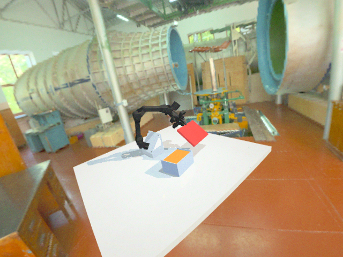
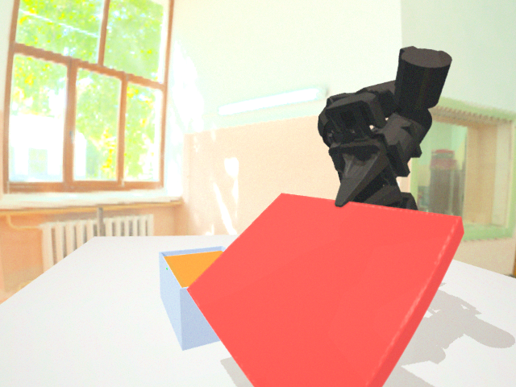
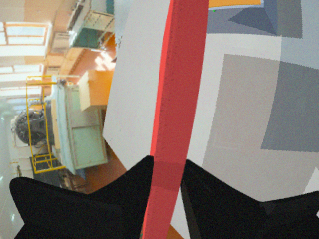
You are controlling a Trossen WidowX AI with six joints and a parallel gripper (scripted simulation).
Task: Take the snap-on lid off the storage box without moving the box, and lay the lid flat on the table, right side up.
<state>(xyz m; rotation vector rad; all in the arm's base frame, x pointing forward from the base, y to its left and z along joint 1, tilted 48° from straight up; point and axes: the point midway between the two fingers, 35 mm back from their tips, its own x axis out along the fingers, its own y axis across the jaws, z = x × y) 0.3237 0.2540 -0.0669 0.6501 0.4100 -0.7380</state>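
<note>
My gripper tip is 6 cm short of the red lid, 1 cm to the right of it and 5 cm above it. From my gripper tip the other things lie so: storage box 9 cm ahead, 25 cm to the right, 18 cm below.
</note>
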